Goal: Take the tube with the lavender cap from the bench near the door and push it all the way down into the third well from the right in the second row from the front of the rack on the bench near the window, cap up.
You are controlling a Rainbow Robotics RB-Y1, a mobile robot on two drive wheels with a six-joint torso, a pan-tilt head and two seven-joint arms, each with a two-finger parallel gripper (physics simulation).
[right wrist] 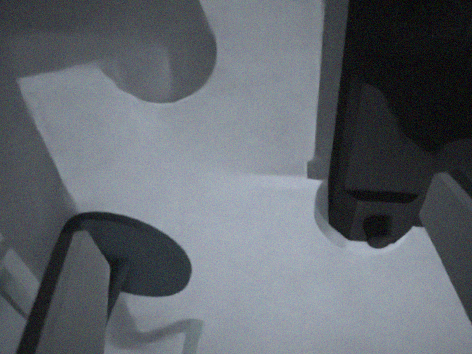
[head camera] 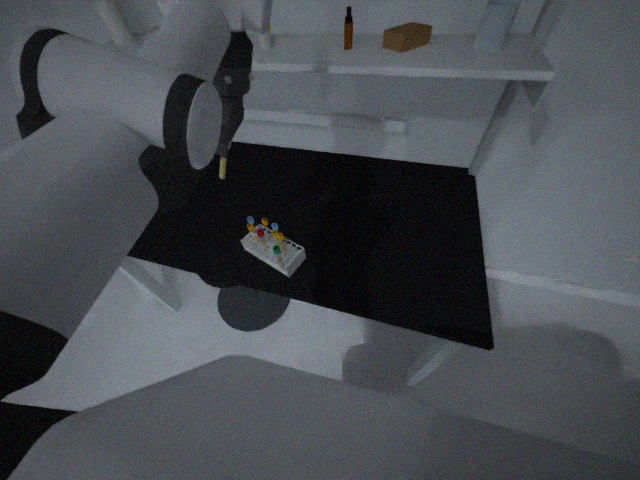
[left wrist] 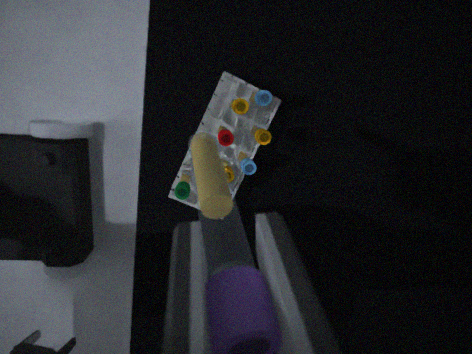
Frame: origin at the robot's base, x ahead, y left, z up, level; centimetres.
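Seen in the pictures: left gripper, fingertip midpoint: [head camera: 223, 151] [left wrist: 229, 236]; right gripper, fingertip midpoint: [right wrist: 264, 222] [left wrist: 56, 336].
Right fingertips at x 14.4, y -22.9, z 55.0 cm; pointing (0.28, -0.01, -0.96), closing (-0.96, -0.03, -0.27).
A point is followed by its place in that frame.
My left gripper [head camera: 225, 149] @[x 52.0, y 36.4, z 116.3 cm] [left wrist: 229, 236] @[x 52.0, y 36.4, z 116.3 cm] is shut on the tube with the lavender cap [head camera: 222, 167] @[x 50.6, y 37.3, z 113.0 cm] [left wrist: 243, 310] @[x 52.1, y 35.9, z 119.6 cm]. The cap looks purple in the left wrist view and sits near the fingers; the yellowish lower part of the tube points away from them. The gripper holds the tube above the black bench, up and to the left of the rack in the head view. The white rack [head camera: 266, 252] @[x 50.3, y 34.2, z 82.1 cm] [left wrist: 210, 117] @[x 51.7, y 38.3, z 82.1 cm] stands on the bench with several capped tubes in it: red, green, blue and orange. My right gripper [right wrist: 264, 222] @[x 14.4, y -22.9, z 55.0 cm] is open, with its fingers wide apart over the floor.
The black bench top [head camera: 392, 232] @[x 70.8, y -4.1, z 76.3 cm] [left wrist: 380, 65] @[x 78.7, y 48.0, z 76.4 cm] surrounds the rack. Above its back edge a shelf [head camera: 439, 64] @[x 87.1, y -7.4, z 122.1 cm] holds an amber bottle [head camera: 348, 35] @[x 99.0, y 17.4, z 125.4 cm] and a brown box [head camera: 407, 37] @[x 97.0, y 1.1, z 125.2 cm]. A dark round disc [head camera: 253, 308] @[x 60.4, y 65.8, z 3.2 cm] [right wrist: 150, 260] @[x 59.1, y 65.9, z 3.2 cm] shows below the bench's front edge.
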